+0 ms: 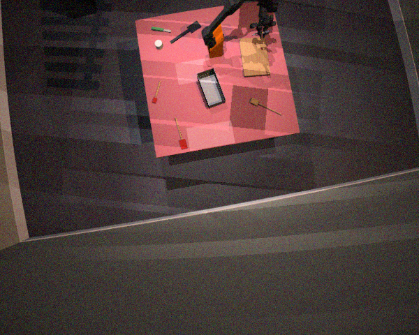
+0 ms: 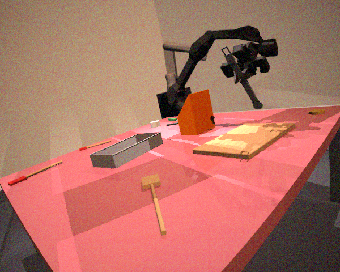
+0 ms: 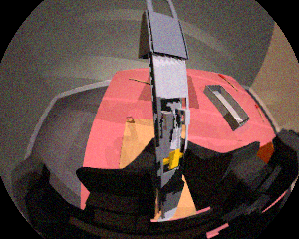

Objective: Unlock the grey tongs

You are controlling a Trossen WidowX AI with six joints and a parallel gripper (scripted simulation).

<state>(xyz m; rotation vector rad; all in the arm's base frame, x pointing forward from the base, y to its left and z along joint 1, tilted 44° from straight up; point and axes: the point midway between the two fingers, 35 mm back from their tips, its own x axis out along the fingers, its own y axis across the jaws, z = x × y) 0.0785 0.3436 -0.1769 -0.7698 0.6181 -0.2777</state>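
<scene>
My gripper tip is 210 mm above the wooden board. Round my gripper tip: black spatula: 560 mm to the right, 350 mm behind, 210 mm below; grey roasting tin: 450 mm to the right, 230 mm ahead, 190 mm below; white cylinder: 830 mm to the right, 260 mm behind, 200 mm below.
</scene>
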